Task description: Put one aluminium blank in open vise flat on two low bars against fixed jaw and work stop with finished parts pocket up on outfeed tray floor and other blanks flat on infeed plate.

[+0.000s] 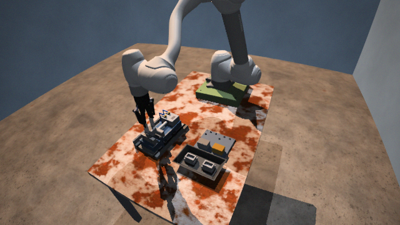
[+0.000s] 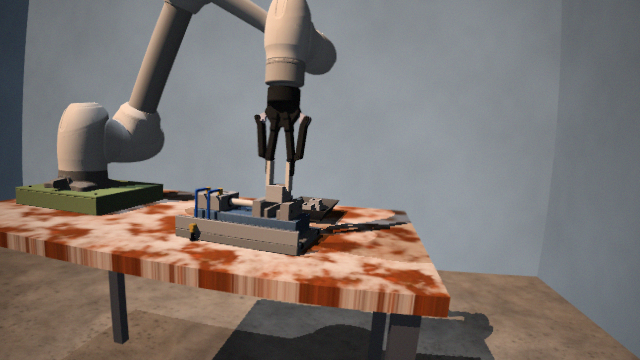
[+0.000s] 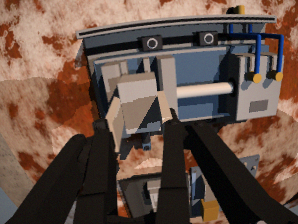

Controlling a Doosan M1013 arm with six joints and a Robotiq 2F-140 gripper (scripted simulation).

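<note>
Now: the piston rod 90 mm behind my hand, 70 mm below it and 10 mm to the left of it. Also, from my hand: infeed plate: 320 mm to the left, 150 mm below, 150 mm behind; vise: 110 mm below, 70 mm behind, 10 mm to the left; aluminium blank: 270 mm to the left, 130 mm below, 100 mm behind.
</note>
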